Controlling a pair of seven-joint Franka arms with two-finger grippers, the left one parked.
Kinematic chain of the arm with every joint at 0, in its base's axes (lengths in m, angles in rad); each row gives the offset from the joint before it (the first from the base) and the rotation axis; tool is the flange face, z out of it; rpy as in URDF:
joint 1: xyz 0 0 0.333 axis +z
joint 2: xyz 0 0 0 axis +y
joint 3: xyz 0 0 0.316 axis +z
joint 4: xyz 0.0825 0 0 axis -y
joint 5: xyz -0.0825 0 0.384 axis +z
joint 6: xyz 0 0 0 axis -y
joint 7: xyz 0.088 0 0 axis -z
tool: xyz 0 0 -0.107 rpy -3.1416 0 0
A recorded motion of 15 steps. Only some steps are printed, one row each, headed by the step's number.
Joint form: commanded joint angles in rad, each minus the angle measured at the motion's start. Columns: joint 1, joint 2, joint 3, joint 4, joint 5, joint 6, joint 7.
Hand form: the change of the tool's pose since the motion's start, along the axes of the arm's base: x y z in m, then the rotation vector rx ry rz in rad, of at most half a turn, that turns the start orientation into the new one. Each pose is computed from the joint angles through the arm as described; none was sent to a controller.
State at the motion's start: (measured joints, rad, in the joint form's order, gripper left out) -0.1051 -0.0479 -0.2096 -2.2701 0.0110 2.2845 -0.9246
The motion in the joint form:
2: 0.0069 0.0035 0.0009 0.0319 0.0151 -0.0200 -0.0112
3: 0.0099 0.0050 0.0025 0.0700 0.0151 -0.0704 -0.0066
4: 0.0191 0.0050 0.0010 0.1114 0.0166 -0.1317 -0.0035
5: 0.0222 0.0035 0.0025 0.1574 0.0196 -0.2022 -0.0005
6: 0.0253 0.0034 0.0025 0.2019 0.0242 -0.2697 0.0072
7: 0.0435 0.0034 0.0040 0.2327 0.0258 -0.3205 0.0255
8: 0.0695 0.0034 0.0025 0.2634 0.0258 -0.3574 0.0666
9: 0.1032 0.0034 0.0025 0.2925 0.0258 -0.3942 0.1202
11: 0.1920 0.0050 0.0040 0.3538 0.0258 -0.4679 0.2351
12: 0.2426 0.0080 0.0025 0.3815 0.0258 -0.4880 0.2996
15: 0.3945 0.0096 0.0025 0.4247 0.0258 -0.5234 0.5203
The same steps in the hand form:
2: 0.0076 0.0022 0.0108 0.0077 -0.0116 0.0102
3: 0.0128 0.0032 0.0227 0.0125 0.0014 0.0113
4: 0.0174 0.0062 0.0361 0.0208 0.0198 0.0165
5: 0.0209 0.0080 0.0518 0.0313 0.0407 0.0185
6: 0.0235 0.0093 0.0667 0.0431 0.0613 0.0139
7: 0.0270 0.0196 0.0768 0.0506 0.0807 0.0163
8: 0.0319 0.0320 0.0881 0.0525 0.0882 0.0009
9: 0.0370 0.0496 0.0988 0.0540 0.0979 -0.0178
11: 0.0466 0.0977 0.1208 0.0528 0.1168 -0.0401
12: 0.0512 0.1241 0.1307 0.0496 0.1149 -0.0548
15: 0.0524 0.2069 0.1474 0.0424 0.1163 -0.1226

